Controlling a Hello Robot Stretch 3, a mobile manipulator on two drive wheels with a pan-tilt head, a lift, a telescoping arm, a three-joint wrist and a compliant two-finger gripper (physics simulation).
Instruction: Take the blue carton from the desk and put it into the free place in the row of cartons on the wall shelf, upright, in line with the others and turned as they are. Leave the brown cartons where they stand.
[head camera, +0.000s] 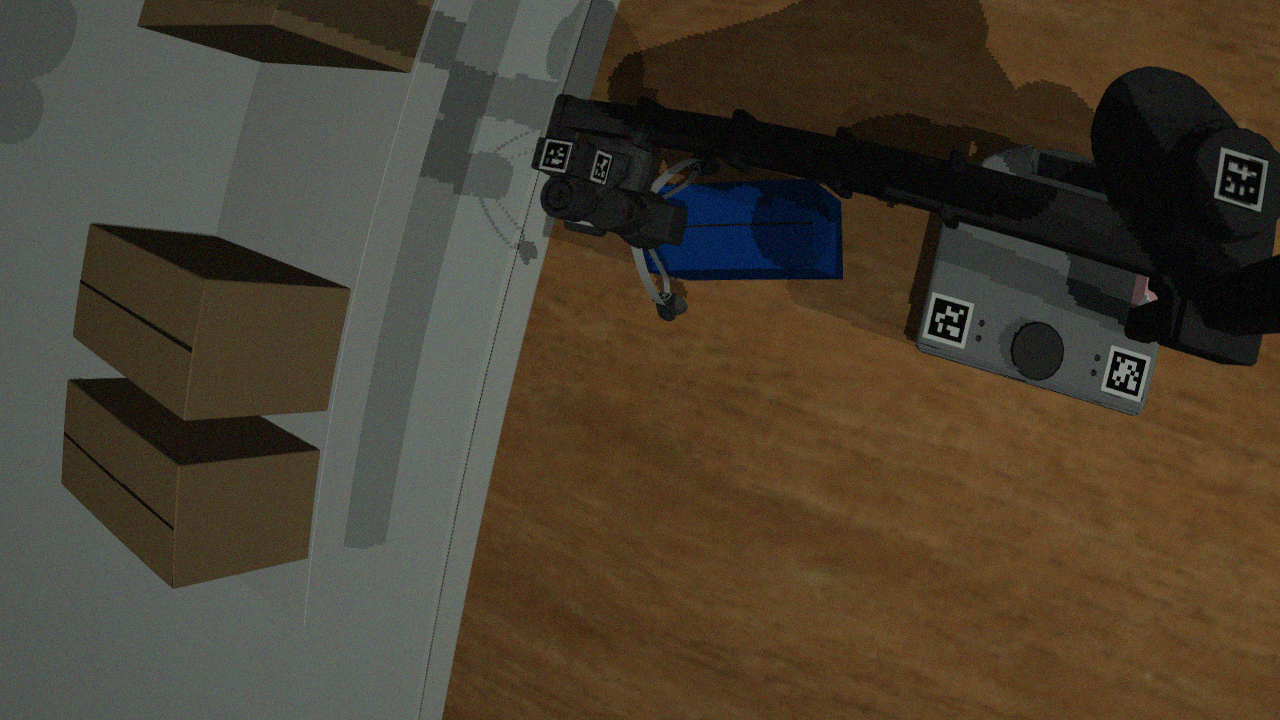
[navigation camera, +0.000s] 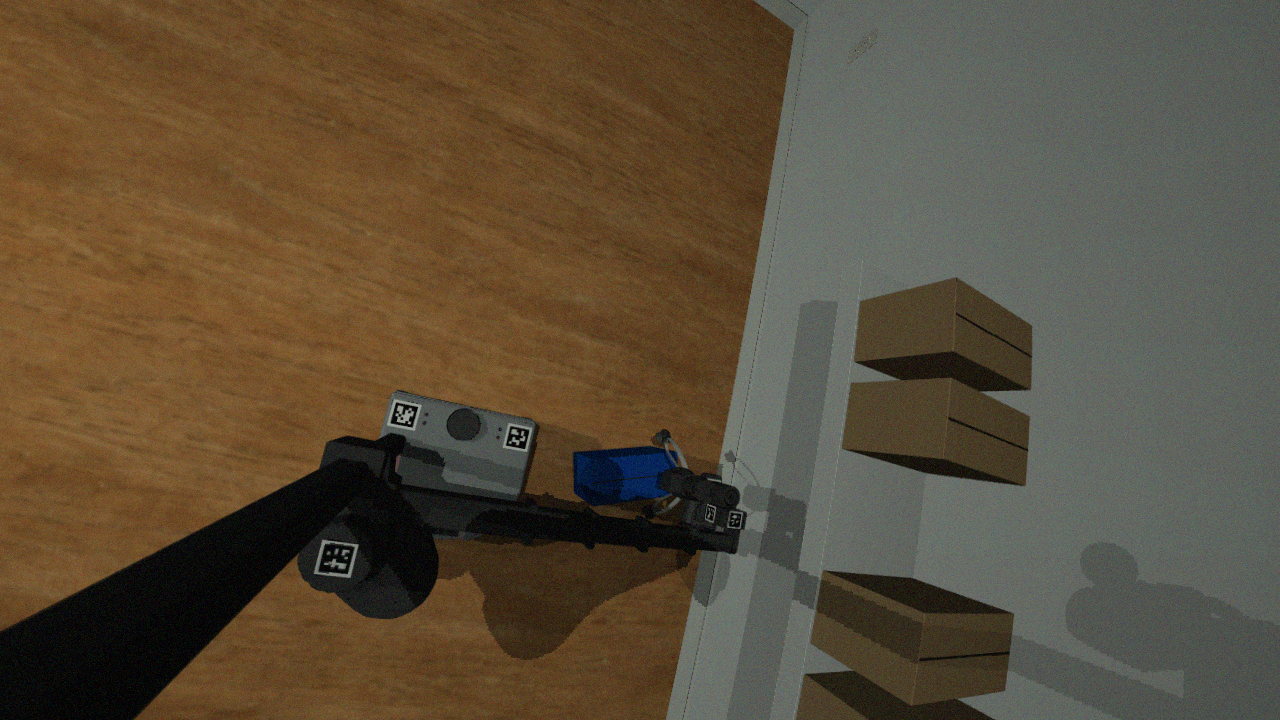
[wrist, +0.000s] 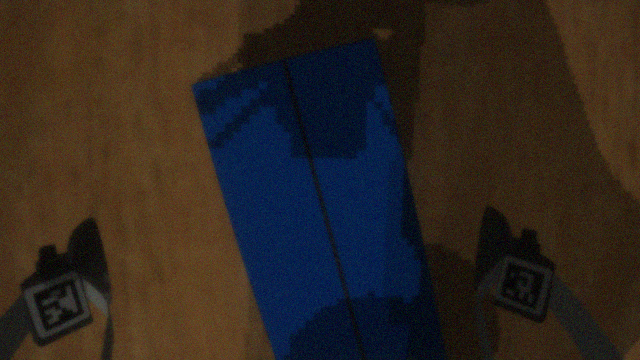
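Pixels of known places: gripper, fingertip midpoint: (head camera: 692, 235) (navigation camera: 653, 472) (wrist: 295, 245); robot's base, origin of the base link: (head camera: 1035, 348) (navigation camera: 461, 423).
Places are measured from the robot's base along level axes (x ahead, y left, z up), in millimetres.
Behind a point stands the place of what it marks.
Observation:
The blue carton (head camera: 742, 250) {x -19, y -423, z 181 mm} (navigation camera: 617, 474) {x -46, y -399, z 180 mm} (wrist: 280, 200) {x -13, y -488, z 180 mm} lies on the brown wood surface between the robot's base and the wall, a dark seam along its upper face. My gripper (head camera: 689, 235) {x -22, y -474, z 233 mm} (navigation camera: 659, 474) {x -22, y -474, z 233 mm} (wrist: 295, 245) {x -22, y -474, z 233 mm} points down over its wall-side part, wide open. In the wrist view one finger is on each side of the carton, apart from it, and the carton is tilted slightly against them. Its near end is cut off there. Brown cartons (head camera: 268, 349) {x 160, y -594, z 795 mm} (navigation camera: 895, 420) {x 155, y -594, z 800 mm} stand in a row on the pale wall shelf (head camera: 308, 179) {x 10, y -694, z 702 mm} (navigation camera: 881, 519) {x -10, y -722, z 702 mm}, with a wide gap in the row.
The robot's base (head camera: 993, 268) {x -83, y -85, z 160 mm} (navigation camera: 447, 465) {x -95, y 13, z 160 mm} stands beside the blue carton, away from the wall. The dark arm (head camera: 769, 143) {x -105, y -279, z 576 mm} (navigation camera: 554, 523) {x -100, y -150, z 578 mm} runs from above the base towards the wall, alongside the carton. The mast (navigation camera: 179, 573) {x -49, y 131, z 1006 mm} crosses the lower left of the navigation view.

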